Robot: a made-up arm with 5 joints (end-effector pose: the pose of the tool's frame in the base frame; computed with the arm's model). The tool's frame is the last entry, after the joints.
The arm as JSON. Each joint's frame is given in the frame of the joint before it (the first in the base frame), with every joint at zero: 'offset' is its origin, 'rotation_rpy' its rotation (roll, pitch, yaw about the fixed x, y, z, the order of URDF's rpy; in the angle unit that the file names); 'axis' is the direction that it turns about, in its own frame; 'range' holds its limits. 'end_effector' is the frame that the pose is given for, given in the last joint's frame.
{
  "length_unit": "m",
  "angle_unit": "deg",
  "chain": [
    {
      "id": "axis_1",
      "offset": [
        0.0,
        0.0,
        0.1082
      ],
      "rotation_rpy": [
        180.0,
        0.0,
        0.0
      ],
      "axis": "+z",
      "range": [
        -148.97,
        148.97
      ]
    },
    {
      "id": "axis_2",
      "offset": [
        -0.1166,
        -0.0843,
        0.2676
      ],
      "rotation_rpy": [
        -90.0,
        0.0,
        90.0
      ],
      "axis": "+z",
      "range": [
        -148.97,
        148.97
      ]
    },
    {
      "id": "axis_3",
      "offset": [
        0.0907,
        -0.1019,
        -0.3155
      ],
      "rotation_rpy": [
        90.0,
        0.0,
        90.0
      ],
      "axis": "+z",
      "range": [
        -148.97,
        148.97
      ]
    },
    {
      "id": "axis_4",
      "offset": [
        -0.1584,
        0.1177,
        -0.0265
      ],
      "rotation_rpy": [
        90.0,
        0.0,
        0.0
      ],
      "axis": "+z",
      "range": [
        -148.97,
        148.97
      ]
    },
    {
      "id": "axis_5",
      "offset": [
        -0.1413,
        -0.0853,
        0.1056
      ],
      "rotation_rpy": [
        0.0,
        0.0,
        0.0
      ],
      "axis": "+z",
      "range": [
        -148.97,
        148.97
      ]
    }
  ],
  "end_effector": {
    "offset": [
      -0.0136,
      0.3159,
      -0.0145
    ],
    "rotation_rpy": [
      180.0,
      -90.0,
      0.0
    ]
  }
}
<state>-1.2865 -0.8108 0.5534 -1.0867 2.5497</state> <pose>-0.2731 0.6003 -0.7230 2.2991 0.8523 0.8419</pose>
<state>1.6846 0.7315 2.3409 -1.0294 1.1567</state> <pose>-0.2199 -0.4523 0.2386 -1.6731 -1.1224 -0.0534</pose>
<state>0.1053 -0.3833 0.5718 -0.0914 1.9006</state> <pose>0.5471 0.3530 -0.7077 2.0817 -0.6385 0.3989</pose>
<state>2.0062 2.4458 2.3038 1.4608 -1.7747</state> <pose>0.0671 -0.2739 0.0721 -1.3003 0.2195 0.8078</pose>
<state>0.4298 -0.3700 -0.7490 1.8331 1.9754</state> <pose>0.4083 0.1877 -0.0188 -1.8597 0.5383 0.6096</pose>
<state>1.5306 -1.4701 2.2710 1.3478 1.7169</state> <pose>0.1840 -0.2985 0.2423 -0.5585 -1.8498 1.7802</pose>
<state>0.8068 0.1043 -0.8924 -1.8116 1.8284</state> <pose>-0.3378 -0.3318 -0.3255 0.2829 0.8770 -0.8049</pose>
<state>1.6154 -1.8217 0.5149 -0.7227 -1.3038</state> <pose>0.2050 -0.2004 -0.0920 -0.0113 0.3211 -2.0877</pose>
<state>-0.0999 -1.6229 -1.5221 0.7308 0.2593</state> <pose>-0.2973 0.1575 -0.2225 1.8820 1.9504 0.6329</pose>
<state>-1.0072 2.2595 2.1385 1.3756 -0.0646</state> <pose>0.1770 0.5502 -0.2385 0.8658 -0.1763 -2.9338</pose>
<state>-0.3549 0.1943 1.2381 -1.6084 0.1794</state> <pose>0.1827 -0.1428 -0.2093 -1.1493 -1.3155 -0.5346</pose>
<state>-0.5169 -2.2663 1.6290 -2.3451 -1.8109</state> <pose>0.4088 0.4574 -0.1270 -1.8502 1.4313 0.3880</pose>
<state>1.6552 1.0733 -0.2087 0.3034 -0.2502</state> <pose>-0.3866 -0.0788 -0.1202 -0.6252 0.9889 -1.6043</pose>
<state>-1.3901 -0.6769 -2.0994 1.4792 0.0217</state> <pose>-0.0889 -0.1212 -0.0152 -0.4305 2.2591 -0.3010</pose>
